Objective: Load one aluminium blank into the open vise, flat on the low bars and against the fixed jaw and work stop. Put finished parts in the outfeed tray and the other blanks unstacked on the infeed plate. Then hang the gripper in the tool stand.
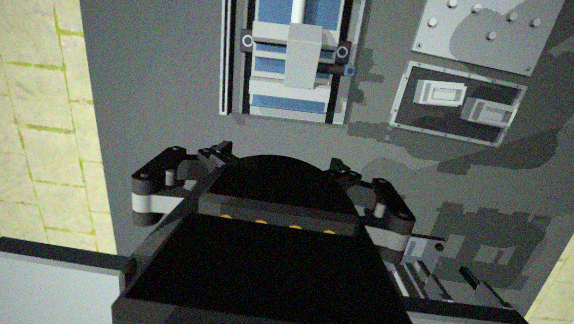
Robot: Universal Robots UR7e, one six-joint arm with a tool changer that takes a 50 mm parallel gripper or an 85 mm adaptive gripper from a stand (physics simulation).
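Frame: origin at the arm's base, x ahead, y left, z up, level; millimetres.
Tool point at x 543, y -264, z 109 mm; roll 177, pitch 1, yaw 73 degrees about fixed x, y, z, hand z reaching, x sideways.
Observation:
Offsets run from my tool point to a thing's top centre. "spot": to the spot under its first point.
My gripper (281, 161) is open and empty, with its fingers wide apart, in front of the vise's near end. The vise @[spot: dz -371, dx +6, dy +73 mm] (336, 112), with a blue bed and pale jaws, is at the top centre. A light grey block @[dz -255, dx -77, dy +27 mm] (304, 57), seemingly an aluminium blank, lies lengthwise over the vise's crosswise jaws and bars; its exact support cannot be told. The dark outfeed tray @[spot: dz -379, dx +70, dy +245 mm] (444, 137) with a pale rim is at the right and holds two pocketed parts, one @[dz -350, dx -2, dy +229 mm] (441, 93) at its left and one @[dz -350, dx +38, dy +305 mm] (489, 112) at its right. The pinned infeed plate @[spot: dz -383, dx -74, dy +252 mm] (452, 40) shows partly at the upper right.
A blue-ended fitting @[spot: dz -292, dx -55, dy +81 mm] (349, 70) sticks out at the vise's right side. A pale rail @[spot: dz -341, dx -91, dy -78 mm] (223, 60) runs along its left. Slotted pale and dark hardware @[spot: dz -333, dx +322, dy +196 mm] (420, 280), perhaps the tool stand, is partly hidden at the lower right. A pale panel @[spot: dz -12, dx -25, dy -38 mm] (60, 290) fills the lower left corner.

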